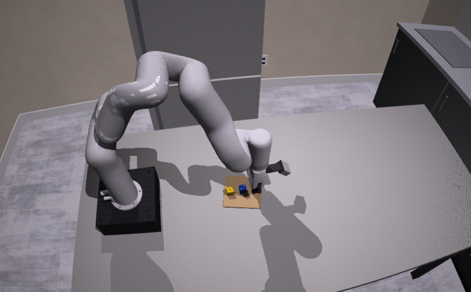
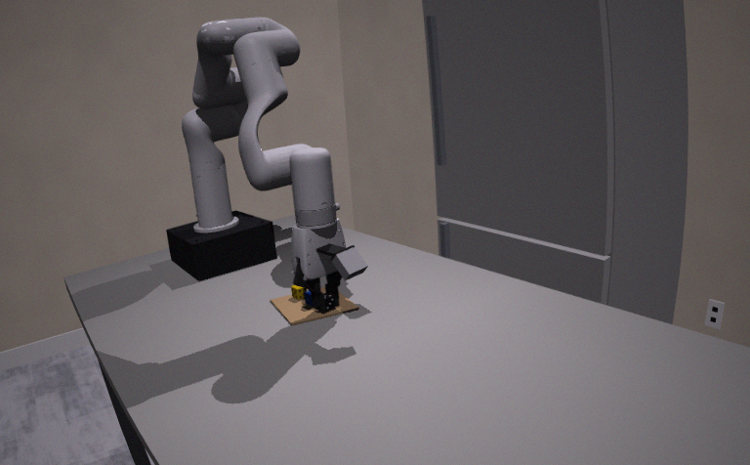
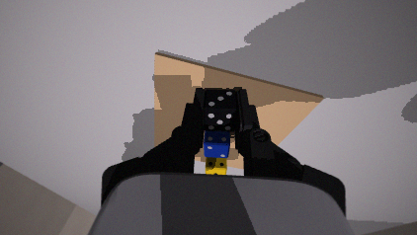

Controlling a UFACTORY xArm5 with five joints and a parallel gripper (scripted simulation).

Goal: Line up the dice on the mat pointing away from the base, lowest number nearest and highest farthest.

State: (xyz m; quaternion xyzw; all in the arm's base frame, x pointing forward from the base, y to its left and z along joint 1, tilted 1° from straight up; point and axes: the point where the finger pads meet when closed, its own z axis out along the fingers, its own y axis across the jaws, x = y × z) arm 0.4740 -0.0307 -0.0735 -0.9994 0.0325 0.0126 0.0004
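Right now my hand is 10 mm above the black die. From my hand the other things lie so: blue die: 50 mm behind, 10 mm below; mat: 50 mm behind, 30 mm below; yellow die: 90 mm behind, 10 mm to the left, 10 mm below.
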